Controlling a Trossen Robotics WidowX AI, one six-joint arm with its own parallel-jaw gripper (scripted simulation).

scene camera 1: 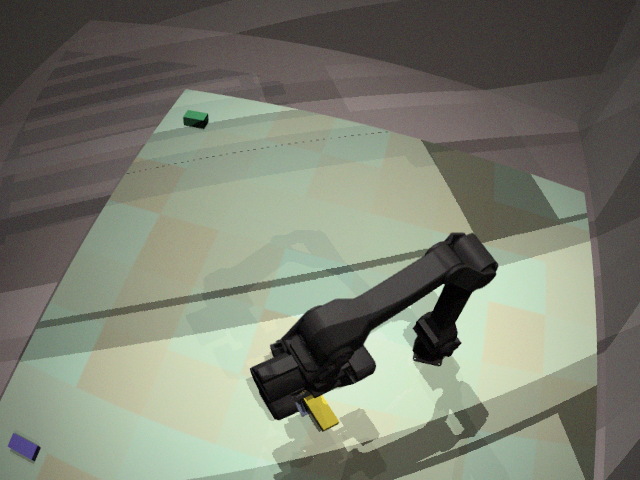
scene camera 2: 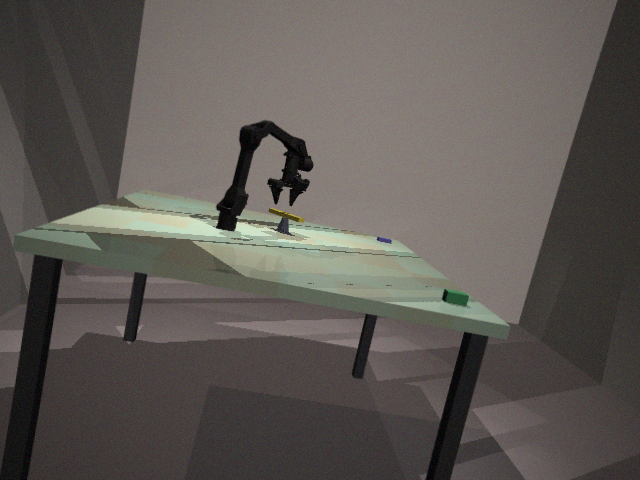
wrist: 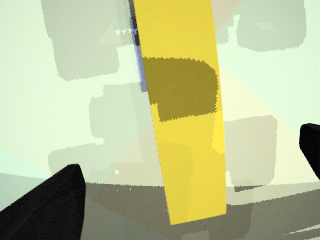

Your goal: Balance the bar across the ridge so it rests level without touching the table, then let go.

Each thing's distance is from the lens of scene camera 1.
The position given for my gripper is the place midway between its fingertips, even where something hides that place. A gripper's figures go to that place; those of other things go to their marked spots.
my gripper point(scene camera 1: 315, 396): 0.91 m
yellow bar point(scene camera 1: 325, 418): 0.92 m
